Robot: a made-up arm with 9 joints. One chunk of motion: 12 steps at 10 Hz.
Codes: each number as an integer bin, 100 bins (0 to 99) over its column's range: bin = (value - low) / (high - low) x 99, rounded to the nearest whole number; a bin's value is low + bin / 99 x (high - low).
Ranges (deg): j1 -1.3..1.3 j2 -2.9..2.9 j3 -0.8..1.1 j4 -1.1..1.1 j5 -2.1..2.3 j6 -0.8..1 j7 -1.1..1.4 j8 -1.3..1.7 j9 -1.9..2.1
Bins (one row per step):
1: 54 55 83 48 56 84 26 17 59
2: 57 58 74 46 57 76 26 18 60
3: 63 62 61 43 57 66 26 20 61
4: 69 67 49 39 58 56 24 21 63
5: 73 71 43 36 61 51 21 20 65
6: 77 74 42 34 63 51 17 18 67
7: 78 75 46 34 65 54 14 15 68
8: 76 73 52 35 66 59 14 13 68
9: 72 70 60 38 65 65 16 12 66
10: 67 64 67 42 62 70 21 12 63
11: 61 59 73 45 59 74 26 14 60
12: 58 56 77 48 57 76 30 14 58
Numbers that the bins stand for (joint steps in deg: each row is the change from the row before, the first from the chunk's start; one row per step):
1: 0.118 0.322 0.793 -0.033 0.389 0.727 -0.443 -0.785 0.484
2: 0.197 0.498 0.620 -0.078 0.433 0.582 -0.443 -0.755 0.524
3: 0.355 0.732 0.371 -0.144 0.433 0.400 -0.443 -0.694 0.565
4: 0.512 1.025 0.140 -0.233 0.478 0.218 -0.494 -0.664 0.645
5: 0.617 1.260 0.025 -0.300 0.611 0.127 -0.570 -0.694 0.726
6: 0.722 1.435 0.006 -0.344 0.700 0.127 -0.671 -0.755 0.807
7: 0.748 1.494 0.083 -0.344 0.789 0.182 -0.746 -0.845 0.847
8: 0.696 1.377 0.198 -0.322 0.833 0.273 -0.746 -0.906 0.847
9: 0.591 1.201 0.352 -0.256 0.789 0.382 -0.696 -0.936 0.767
10: 0.460 0.849 0.486 -0.167 0.656 0.473 -0.570 -0.936 0.645
11: 0.302 0.557 0.601 -0.100 0.522 0.545 -0.443 -0.876 0.524
12: 0.223 0.381 0.678 -0.033 0.433 0.582 -0.342 -0.876 0.443

